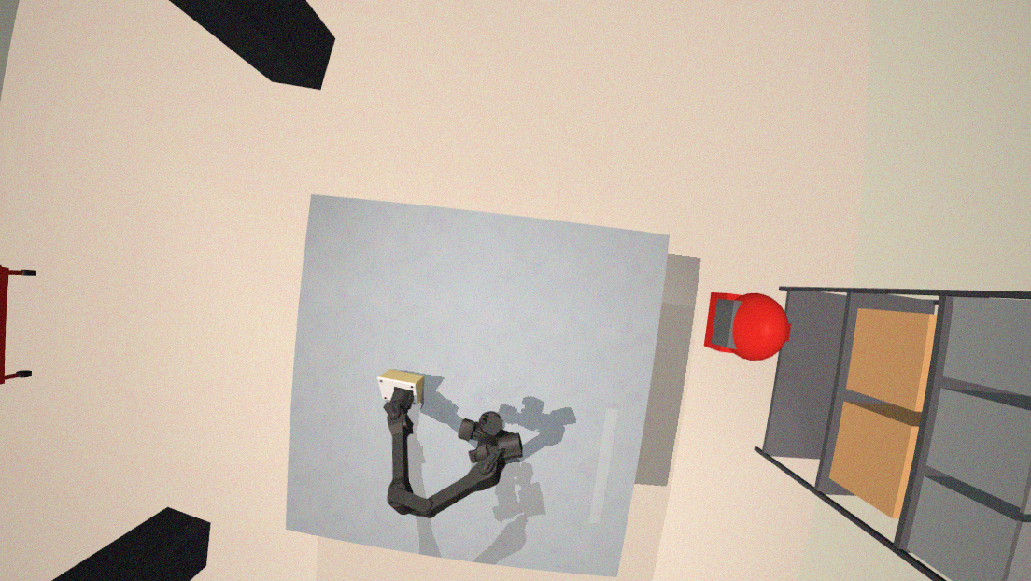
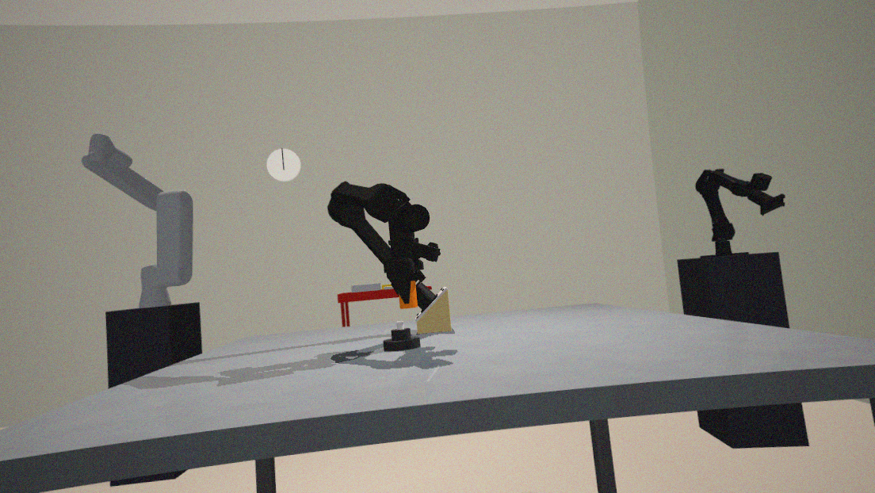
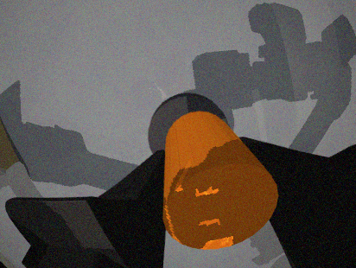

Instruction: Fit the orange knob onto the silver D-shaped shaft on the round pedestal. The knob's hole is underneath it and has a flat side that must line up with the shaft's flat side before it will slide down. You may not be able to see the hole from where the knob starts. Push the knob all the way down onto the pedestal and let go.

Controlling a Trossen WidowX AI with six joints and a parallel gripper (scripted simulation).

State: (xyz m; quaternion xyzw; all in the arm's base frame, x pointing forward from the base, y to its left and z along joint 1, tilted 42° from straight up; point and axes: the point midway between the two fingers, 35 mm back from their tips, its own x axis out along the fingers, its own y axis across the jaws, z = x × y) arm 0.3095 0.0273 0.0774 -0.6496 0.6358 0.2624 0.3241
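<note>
Right now my gripper tip is 20 mm to the left of the round black pedestal and 70 mm above it. From my gripper tip the other things lie so: orange knob (30 mm above).
</note>
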